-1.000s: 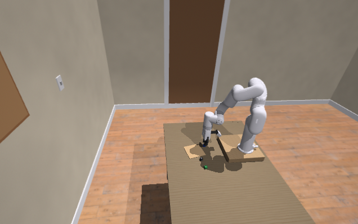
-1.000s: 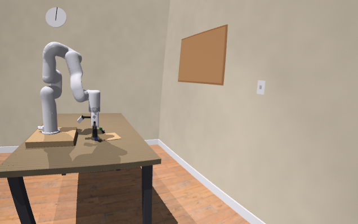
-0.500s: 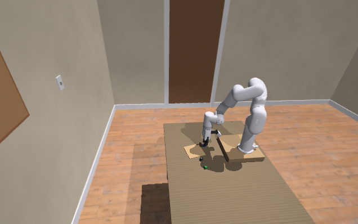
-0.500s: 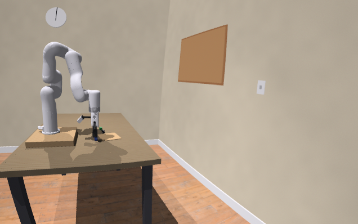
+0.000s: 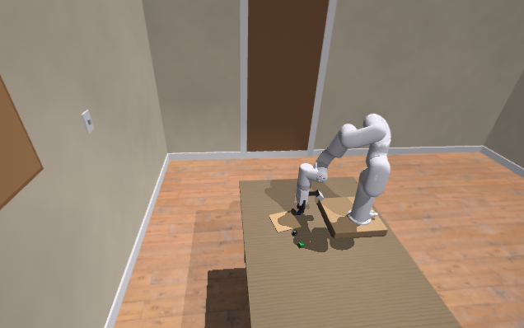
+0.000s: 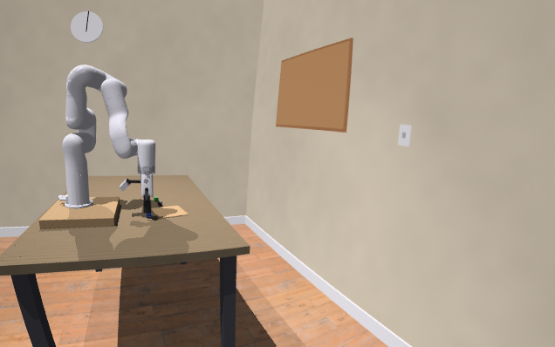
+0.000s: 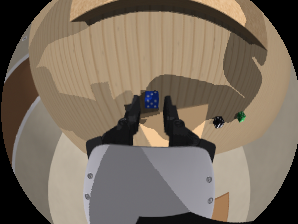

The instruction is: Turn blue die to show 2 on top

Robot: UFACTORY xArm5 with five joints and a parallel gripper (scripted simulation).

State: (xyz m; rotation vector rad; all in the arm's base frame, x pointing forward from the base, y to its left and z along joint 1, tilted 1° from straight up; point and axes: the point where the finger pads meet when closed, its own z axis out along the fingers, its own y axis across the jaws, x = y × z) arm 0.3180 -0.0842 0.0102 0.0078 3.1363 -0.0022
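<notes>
Now: the blue die 1 cm ahead of my hand and 4 cm below it. Round my hand: green die 4 cm ahead, 24 cm to the left, 4 cm below; black die 6 cm ahead, 16 cm to the left, 4 cm below; tan mat 10 cm ahead, 5 cm to the left, 4 cm below.
</notes>
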